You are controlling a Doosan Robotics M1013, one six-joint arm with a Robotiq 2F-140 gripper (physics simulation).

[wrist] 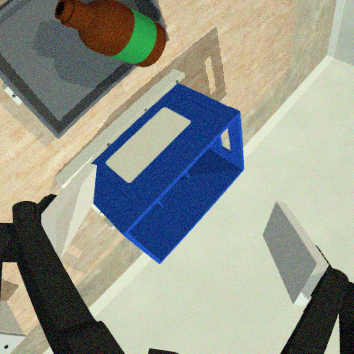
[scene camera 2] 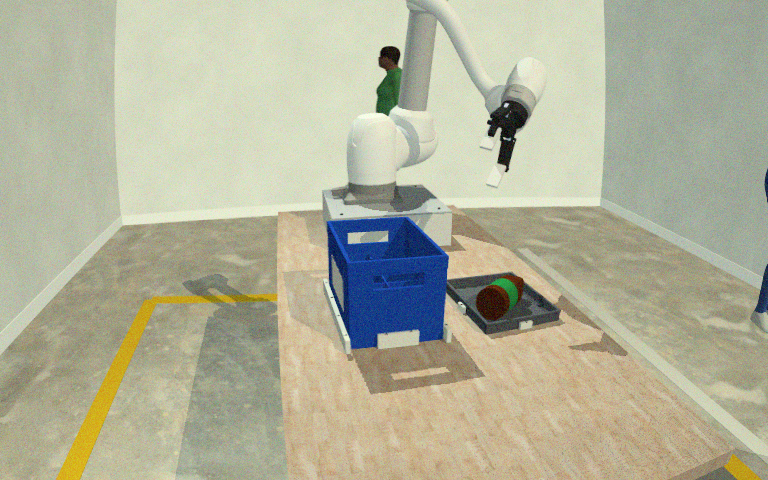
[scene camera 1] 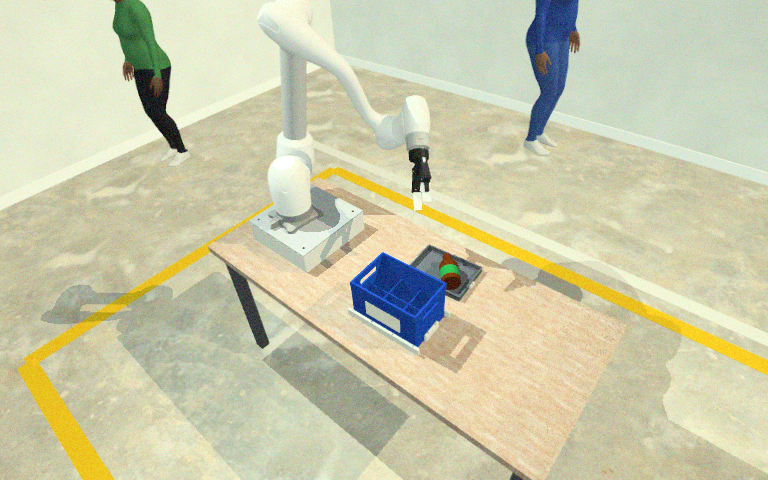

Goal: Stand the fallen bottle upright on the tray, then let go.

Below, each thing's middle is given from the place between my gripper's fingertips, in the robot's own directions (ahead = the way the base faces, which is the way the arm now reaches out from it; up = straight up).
Scene:
Right now the brown bottle (scene camera 2: 495, 300) is 260 mm below my hand, 130 mm ahead of it and 20 mm to the left of it.

